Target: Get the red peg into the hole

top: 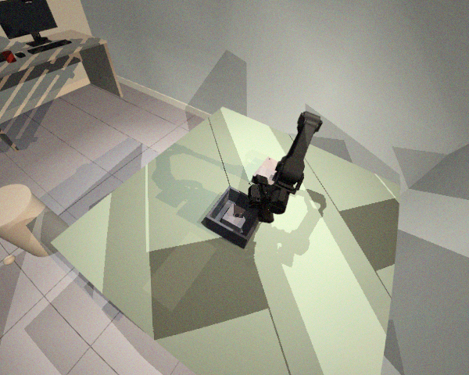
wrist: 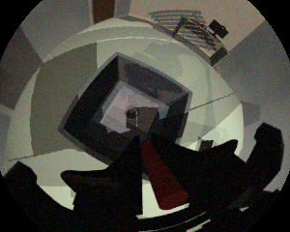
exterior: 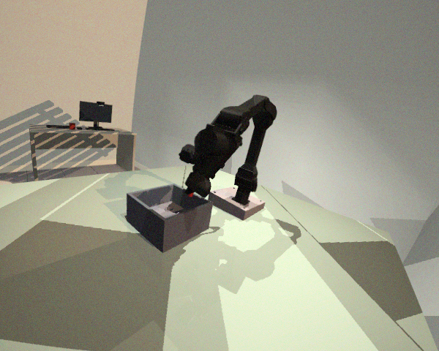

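Now: gripper tip 3 cm below the red peg, 2 cm to the right of it and 1 cm past it. Also, from my gripper tip: grey plate: 8 cm below, 4 cm to the right, 3 cm ahead; dark box: 10 cm below, 4 cm to the right, 3 cm ahead.
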